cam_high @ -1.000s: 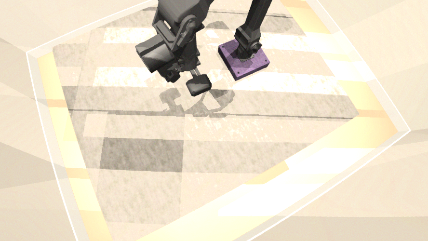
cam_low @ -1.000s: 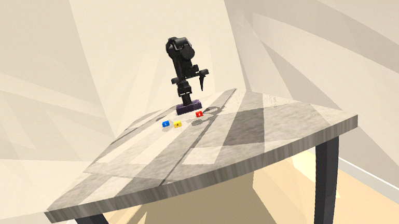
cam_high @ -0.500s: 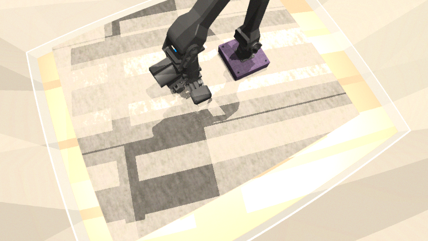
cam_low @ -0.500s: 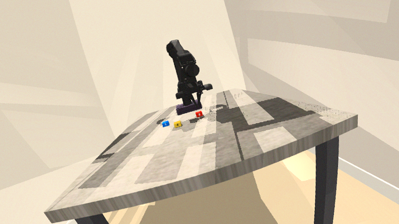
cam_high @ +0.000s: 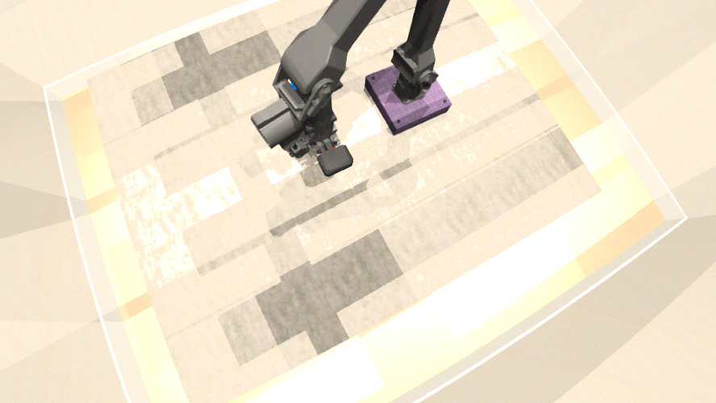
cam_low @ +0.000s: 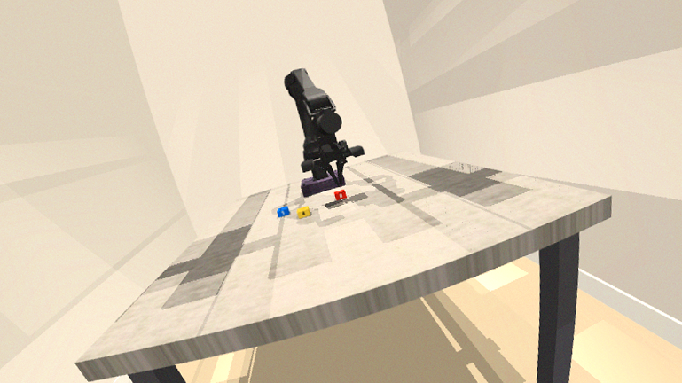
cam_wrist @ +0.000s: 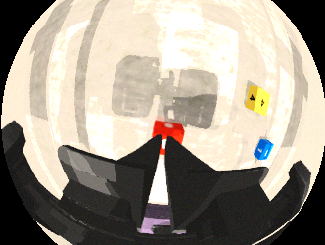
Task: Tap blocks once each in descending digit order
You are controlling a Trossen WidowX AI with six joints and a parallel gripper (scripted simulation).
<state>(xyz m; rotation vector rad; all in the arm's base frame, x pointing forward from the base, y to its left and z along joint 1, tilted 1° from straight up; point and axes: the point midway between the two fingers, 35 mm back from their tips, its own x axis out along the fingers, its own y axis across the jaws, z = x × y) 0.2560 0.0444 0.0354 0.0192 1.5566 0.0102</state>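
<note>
The red block is 10 mm behind my gripper tip, 10 mm to the right of it and 30 mm below it. Also, from my gripper tip: yellow block: 60 mm ahead, 120 mm to the right, 30 mm below; then blue block: 20 mm behind, 190 mm to the right, 30 mm below.
</note>
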